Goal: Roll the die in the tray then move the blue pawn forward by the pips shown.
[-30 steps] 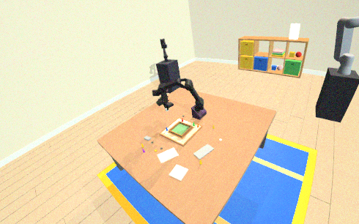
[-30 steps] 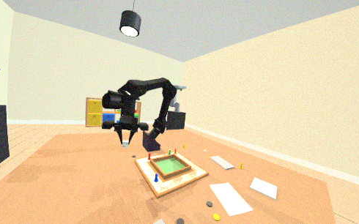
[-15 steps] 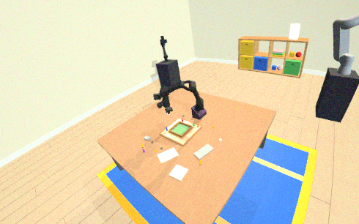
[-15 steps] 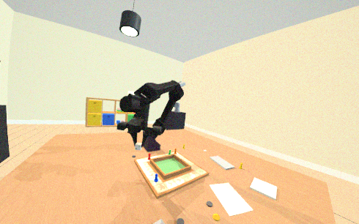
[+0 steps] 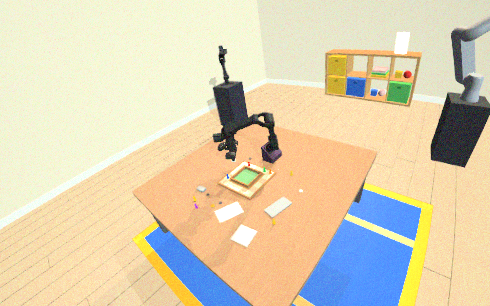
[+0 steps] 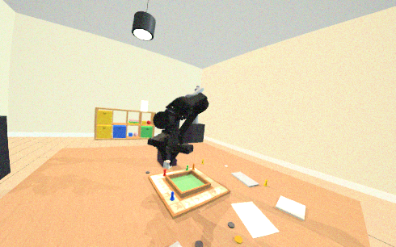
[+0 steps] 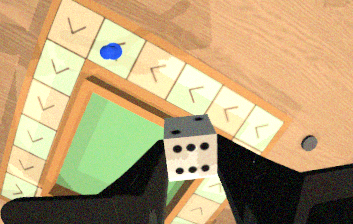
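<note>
The blue pawn lies 90 mm below my gripper tip, 80 mm ahead of it and 10 mm to the right of it. The rest, counted from my gripper tip: white die: right at my gripper tip; green tray: 110 mm below, 100 mm to the left, 10 mm ahead; red pawn: 100 mm behind, 90 mm below, 40 mm to the left.
</note>
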